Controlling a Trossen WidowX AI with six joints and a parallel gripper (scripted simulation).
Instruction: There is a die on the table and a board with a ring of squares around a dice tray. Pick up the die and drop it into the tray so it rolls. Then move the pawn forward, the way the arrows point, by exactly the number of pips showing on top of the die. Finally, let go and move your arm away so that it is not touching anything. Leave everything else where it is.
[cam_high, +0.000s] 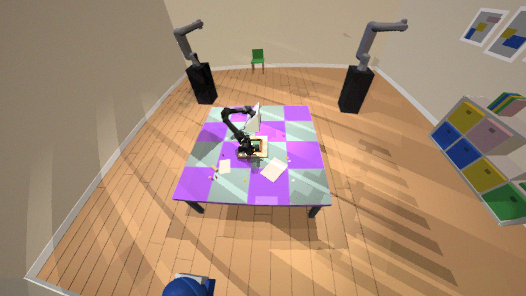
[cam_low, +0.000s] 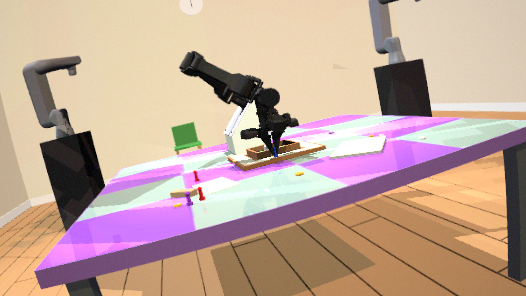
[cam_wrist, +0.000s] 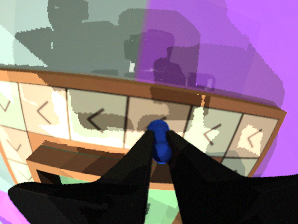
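My gripper tip is 11 cm past the pale die, 1 cm to the left of it and 1 cm below it. Also, from my gripper tip: small tan card (20 cm ahead, 29 cm to the right, 1 cm below); flat white sheet (12 cm ahead, 24 cm to the left, 2 cm below); blue pawn (1 cm above).
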